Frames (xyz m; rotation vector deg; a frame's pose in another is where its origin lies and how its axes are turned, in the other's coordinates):
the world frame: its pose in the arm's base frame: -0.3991 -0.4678 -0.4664 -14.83 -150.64 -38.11
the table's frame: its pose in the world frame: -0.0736 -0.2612 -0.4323 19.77 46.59 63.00
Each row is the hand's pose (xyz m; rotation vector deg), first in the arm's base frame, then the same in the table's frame.
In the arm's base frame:
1: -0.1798 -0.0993 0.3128 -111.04 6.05 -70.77
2: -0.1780 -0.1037 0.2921 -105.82 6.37 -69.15
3: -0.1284 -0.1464 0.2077 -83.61 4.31 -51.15
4: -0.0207 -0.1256 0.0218 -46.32 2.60 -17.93
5: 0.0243 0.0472 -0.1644 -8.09 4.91 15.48
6: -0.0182 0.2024 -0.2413 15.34 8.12 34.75
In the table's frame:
1: 0.9420 0.2098 0.2513 -85.77 71.04 23.39
2: 0.9235 0.2203 0.2509 -80.71 74.14 21.49
3: 0.8420 0.2679 0.2010 -49.83 81.35 18.41
4: 0.7295 0.4450 0.1502 4.82 84.09 15.73
5: 0.6937 0.6880 0.2291 60.20 77.90 14.63
6: 0.7161 0.8117 0.3556 92.99 70.00 14.16

